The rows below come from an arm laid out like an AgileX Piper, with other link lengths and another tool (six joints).
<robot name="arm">
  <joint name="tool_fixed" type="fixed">
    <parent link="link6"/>
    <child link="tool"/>
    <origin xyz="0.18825 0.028 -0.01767" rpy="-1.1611 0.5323 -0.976"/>
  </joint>
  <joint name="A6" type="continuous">
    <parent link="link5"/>
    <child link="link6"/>
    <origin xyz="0.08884 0 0.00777"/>
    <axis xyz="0.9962 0 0.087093"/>
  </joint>
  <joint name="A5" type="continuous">
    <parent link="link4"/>
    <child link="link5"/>
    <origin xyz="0 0 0"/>
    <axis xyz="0 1 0"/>
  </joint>
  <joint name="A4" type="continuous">
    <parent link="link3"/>
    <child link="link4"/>
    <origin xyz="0.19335 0 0.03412"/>
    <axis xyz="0.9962 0 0.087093"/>
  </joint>
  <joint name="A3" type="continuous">
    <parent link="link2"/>
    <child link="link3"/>
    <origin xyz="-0.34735 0 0.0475"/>
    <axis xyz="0 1 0"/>
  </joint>
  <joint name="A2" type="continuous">
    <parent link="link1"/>
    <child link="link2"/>
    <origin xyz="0 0 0"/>
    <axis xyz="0 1 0"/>
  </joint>
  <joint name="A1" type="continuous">
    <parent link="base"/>
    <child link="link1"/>
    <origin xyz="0 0 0.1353"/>
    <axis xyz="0 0 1"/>
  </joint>
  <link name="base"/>
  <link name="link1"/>
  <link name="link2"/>
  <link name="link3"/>
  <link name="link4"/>
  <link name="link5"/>
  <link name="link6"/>
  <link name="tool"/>
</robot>
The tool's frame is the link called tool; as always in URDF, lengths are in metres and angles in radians. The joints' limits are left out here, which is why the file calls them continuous.
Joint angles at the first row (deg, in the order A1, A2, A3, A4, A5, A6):
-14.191 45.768 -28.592 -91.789 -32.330 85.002
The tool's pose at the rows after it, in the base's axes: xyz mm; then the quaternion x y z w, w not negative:
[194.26, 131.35, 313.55, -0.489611, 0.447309, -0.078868, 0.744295]
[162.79, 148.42, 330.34, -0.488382, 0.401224, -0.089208, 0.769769]
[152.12, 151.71, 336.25, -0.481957, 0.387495, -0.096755, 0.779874]
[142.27, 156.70, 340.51, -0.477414, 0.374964, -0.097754, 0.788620]
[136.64, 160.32, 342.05, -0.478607, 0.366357, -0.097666, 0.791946]
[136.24, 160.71, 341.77, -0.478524, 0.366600, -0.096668, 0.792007]
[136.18, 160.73, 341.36, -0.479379, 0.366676, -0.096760, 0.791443]
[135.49, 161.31, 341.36, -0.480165, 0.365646, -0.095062, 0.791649]
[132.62, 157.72, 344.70, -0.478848, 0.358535, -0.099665, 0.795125]
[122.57, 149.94, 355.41, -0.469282, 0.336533, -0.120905, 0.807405]
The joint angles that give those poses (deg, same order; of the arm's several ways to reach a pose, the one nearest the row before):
-14.190 38.190 -28.593 -98.372 -34.872 92.806
-14.192 30.188 -28.591 -99.377 -37.129 96.495
-14.195 27.129 -28.593 -99.735 -37.131 98.378
-14.189 24.718 -28.591 -99.835 -37.643 99.934
-14.194 23.515 -28.592 -99.833 -38.222 100.305
-14.194 23.466 -28.591 -99.936 -38.311 100.497
-14.193 23.465 -28.591 -100.049 -38.348 100.499
-13.946 23.465 -28.590 -100.049 -38.347 100.498
-11.838 22.829 -28.590 -100.167 -36.146 100.497
-8.937 19.733 -28.591 -100.168 -32.088 100.795

